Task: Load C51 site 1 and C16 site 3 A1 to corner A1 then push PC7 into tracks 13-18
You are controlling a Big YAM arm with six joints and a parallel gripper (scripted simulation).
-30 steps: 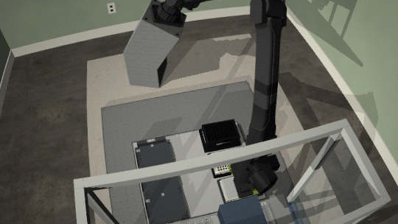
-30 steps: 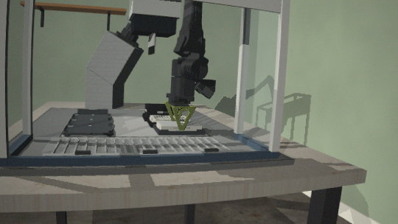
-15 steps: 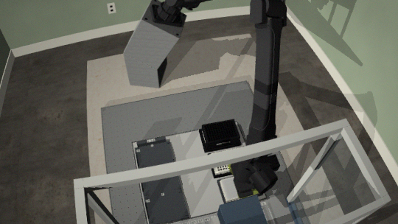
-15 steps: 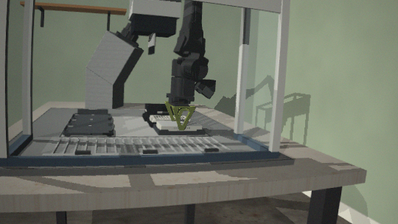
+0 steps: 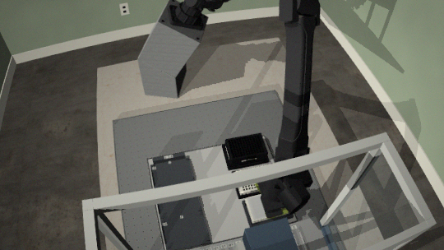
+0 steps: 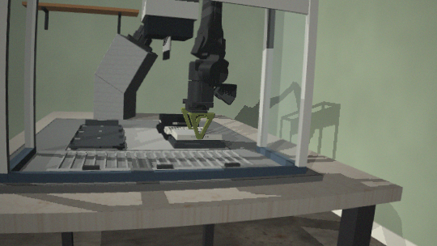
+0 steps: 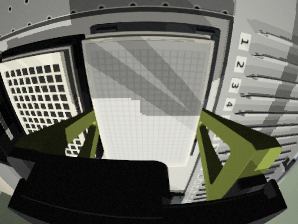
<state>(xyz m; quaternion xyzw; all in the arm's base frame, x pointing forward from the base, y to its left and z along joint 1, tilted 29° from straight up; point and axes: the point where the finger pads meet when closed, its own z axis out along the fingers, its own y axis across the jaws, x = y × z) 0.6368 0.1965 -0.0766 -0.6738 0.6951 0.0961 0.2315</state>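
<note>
Now: hand 270 mm to the left of the dark carrier PC7, 80 mm past it and 20 mm above it. Also, from my hand: white frame bar: 440 mm above, 130 mm to the right, 110 mm ahead; then white block: right at my hand; then nest S1: 210 mm behind, 30 mm below, 10 mm to the right.
</note>
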